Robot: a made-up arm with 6 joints. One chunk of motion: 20 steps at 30 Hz.
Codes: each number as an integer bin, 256 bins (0 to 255) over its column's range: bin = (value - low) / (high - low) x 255, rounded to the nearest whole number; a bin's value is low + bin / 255 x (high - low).
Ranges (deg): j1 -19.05..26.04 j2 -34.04..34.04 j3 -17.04..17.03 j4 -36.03..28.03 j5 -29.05..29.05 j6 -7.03..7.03
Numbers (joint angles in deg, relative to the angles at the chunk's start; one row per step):
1: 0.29 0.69 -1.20 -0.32 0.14 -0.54
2: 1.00 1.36 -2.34 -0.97 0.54 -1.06
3: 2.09 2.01 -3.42 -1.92 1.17 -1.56
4: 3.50 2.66 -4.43 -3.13 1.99 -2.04
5: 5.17 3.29 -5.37 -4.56 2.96 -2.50
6: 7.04 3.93 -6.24 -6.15 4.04 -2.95
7: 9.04 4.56 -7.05 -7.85 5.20 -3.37
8: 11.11 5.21 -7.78 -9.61 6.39 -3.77
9: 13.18 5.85 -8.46 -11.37 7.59 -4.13
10: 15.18 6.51 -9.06 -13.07 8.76 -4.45
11: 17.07 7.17 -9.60 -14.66 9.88 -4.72
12: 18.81 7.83 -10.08 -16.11 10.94 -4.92
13: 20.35 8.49 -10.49 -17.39 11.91 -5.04
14: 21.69 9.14 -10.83 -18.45 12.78 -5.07
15: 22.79 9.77 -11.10 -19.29 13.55 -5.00
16: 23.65 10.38 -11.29 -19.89 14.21 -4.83
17: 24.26 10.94 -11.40 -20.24 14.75 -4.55
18: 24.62 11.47 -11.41 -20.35 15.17 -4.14
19: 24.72 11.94 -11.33 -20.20 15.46 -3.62
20: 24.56 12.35 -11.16 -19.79 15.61 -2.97
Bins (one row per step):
1: 109 130 119 142 128 118
2: 113 133 110 140 130 108
3: 120 135 102 136 133 99
4: 128 137 94 131 136 91
5: 137 140 87 125 140 82
6: 148 142 81 119 145 74
7: 159 145 75 112 150 66
8: 171 147 69 105 156 59
9: 182 149 64 98 161 53
10: 194 152 60 91 166 47
11: 204 154 56 85 171 42
12: 214 157 52 79 176 38
13: 223 159 49 74 180 36
14: 230 162 46 70 184 36
15: 237 164 44 67 187 37
16: 241 166 43 64 190 40
17: 245 168 42 63 192 45
18: 247 170 42 62 194 52
19: 248 172 43 63 195 62
20: 247 174 44 65 196 74

